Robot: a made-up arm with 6 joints. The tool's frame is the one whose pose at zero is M.
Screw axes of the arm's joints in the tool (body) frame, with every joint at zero. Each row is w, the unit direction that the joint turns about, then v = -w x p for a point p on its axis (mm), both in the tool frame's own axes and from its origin. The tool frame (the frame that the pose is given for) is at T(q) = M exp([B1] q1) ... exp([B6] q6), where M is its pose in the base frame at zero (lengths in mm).
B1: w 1 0 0 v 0.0 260.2 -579.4
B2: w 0 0 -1 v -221.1 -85.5 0.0
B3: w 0 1 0 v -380.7 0.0 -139.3
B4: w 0 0 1 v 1.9 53.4 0.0
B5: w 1 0 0 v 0.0 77.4 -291.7
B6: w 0 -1 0 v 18.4 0.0 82.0
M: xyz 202.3 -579.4 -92.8 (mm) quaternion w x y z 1 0 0 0
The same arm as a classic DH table. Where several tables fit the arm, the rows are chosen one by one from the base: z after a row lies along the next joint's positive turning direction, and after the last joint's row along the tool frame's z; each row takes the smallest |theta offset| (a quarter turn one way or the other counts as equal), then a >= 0, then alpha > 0; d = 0 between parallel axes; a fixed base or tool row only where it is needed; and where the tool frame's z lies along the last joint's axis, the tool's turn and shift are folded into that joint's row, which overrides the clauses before.
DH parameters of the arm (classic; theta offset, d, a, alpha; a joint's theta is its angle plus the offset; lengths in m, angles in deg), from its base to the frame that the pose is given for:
base (fixed): 90 0.1674 0 90
joint 1: 0 0.1168 -0.3583 90
joint 2: -90 -0.1205 0.0538 -90
joint 3: 0 -0.2192 -0.0859 -90
joint 4: -90 -0.3033 0.2898 90
joint 5: -90 -0.0286 0.059 90
joint 6: 90 0.2917 0.082 -90
tool (fixed): 0 -0.0184 0 0

